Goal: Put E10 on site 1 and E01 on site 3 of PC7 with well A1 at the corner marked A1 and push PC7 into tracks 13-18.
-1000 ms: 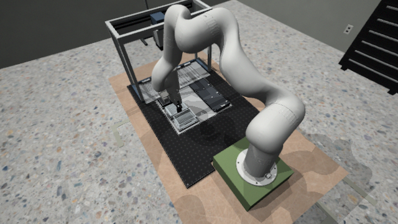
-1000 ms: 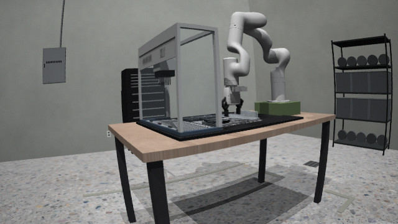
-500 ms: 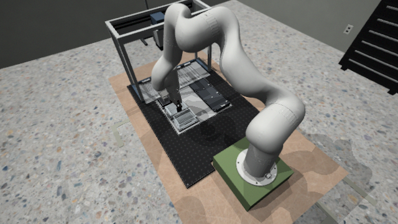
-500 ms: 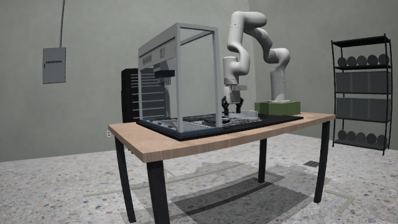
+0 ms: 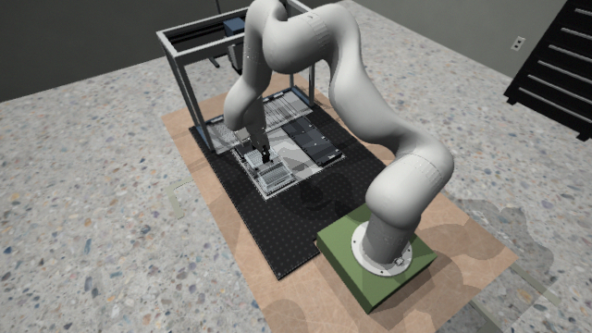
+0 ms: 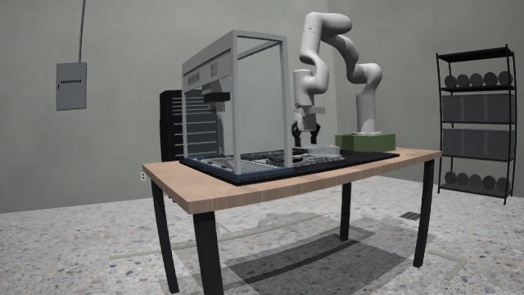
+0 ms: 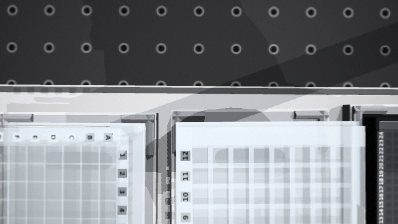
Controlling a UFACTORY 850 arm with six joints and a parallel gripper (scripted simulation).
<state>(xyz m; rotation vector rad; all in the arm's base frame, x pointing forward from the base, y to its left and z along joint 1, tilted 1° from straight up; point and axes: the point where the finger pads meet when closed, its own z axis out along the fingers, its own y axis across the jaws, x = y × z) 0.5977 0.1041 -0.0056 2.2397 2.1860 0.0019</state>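
Right now my hand is 70 mm above the nest S2. The rest, counted from my hand: deep-well block E07: 110 mm behind, 40 mm below; then 96-well plate E01: 10 mm below; then dark 384-well plate E10: 110 mm ahead, 50 mm below.
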